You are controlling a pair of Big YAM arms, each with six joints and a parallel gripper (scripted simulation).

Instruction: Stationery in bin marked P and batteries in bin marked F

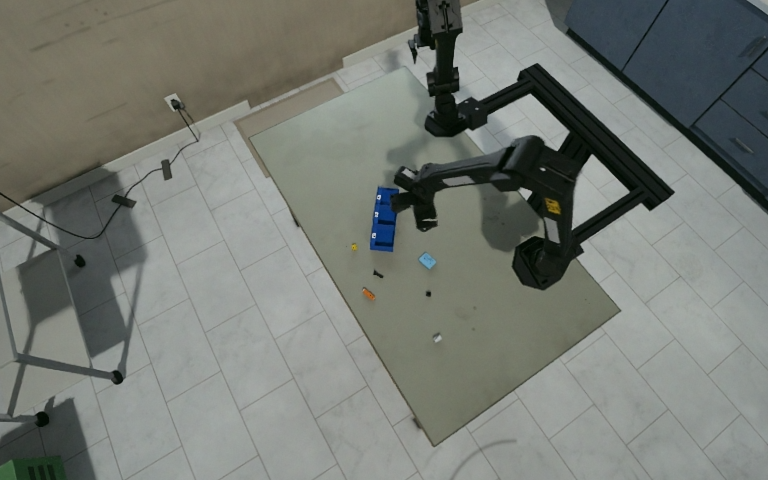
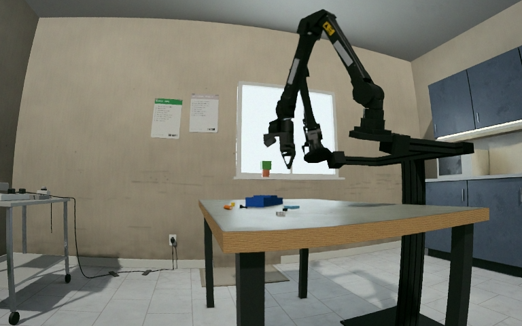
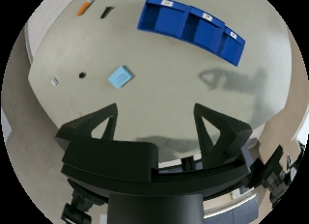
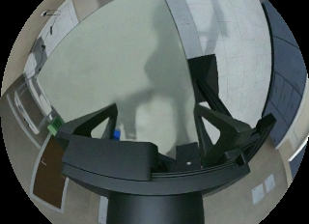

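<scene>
My left gripper is now 25 cm short of the orange battery, 13 cm to the right of it and 16 cm above it. The rest, counted from my left hand: black pen-like piece: 19 cm ahead, 7 cm to the left, 16 cm below; then light blue pad: 1 cm ahead, 10 cm to the left, 16 cm below; then blue three-compartment bin row: 8 cm ahead, 12 cm to the right, 15 cm below.
</scene>
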